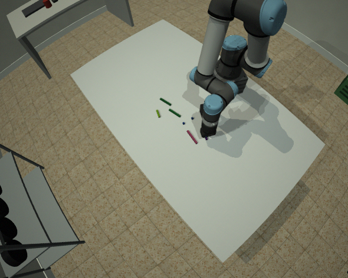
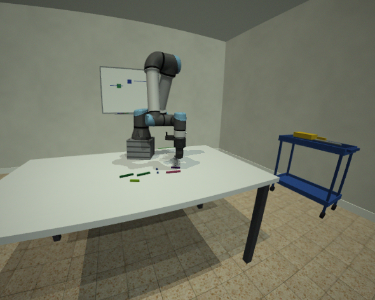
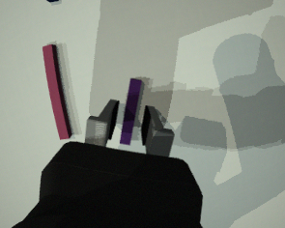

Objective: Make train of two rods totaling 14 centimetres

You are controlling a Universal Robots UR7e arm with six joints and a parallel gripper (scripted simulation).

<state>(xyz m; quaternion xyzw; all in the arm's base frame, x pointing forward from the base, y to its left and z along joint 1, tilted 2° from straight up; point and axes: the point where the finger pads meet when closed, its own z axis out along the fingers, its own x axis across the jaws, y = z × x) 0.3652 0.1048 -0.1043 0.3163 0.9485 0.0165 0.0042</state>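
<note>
Right now my hand is 3 cm above the purple rod. Round my hand: green rod (1 cm behind, 22 cm to the right, 3 cm below); lime rod (6 cm ahead, 29 cm to the right, 3 cm below); pink rod (5 cm ahead, 5 cm to the right, 3 cm below).
</note>
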